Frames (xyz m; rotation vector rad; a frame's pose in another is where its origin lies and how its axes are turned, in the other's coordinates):
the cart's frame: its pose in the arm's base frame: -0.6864 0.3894 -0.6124 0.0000 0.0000 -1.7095
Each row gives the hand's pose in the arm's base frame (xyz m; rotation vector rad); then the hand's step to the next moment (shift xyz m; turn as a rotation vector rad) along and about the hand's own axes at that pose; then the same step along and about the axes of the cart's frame.
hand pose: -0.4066 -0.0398 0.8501 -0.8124 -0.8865 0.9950
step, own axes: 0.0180 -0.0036 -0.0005 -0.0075 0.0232 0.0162
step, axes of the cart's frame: -0.0163 0.0045 0.0073 0.0001 -0.0248 -0.0155
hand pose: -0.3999 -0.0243 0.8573 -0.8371 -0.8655 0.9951
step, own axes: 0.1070 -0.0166 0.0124 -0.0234 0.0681 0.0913
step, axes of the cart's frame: -0.0994 0.0124 0.0429 -0.0009 -0.1129 -0.0278
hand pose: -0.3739 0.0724 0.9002 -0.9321 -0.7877 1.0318
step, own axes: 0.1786 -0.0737 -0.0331 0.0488 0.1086 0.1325
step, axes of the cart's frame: -0.1573 0.0916 0.0727 -0.0838 -0.1519 -0.0405
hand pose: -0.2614 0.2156 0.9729 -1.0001 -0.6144 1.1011
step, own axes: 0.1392 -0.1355 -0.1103 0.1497 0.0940 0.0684
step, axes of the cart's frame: -0.1026 0.1881 0.0632 -0.1661 -0.0667 -0.0622
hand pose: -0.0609 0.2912 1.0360 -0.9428 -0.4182 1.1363
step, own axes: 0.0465 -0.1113 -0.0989 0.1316 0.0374 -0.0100
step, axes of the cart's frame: -0.0097 0.1534 0.0264 -0.1226 0.0214 -0.0577
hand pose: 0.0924 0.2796 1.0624 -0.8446 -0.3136 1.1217
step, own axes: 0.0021 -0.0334 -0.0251 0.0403 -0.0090 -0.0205
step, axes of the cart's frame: 0.0094 0.0401 0.0074 -0.0299 0.0321 -0.0143
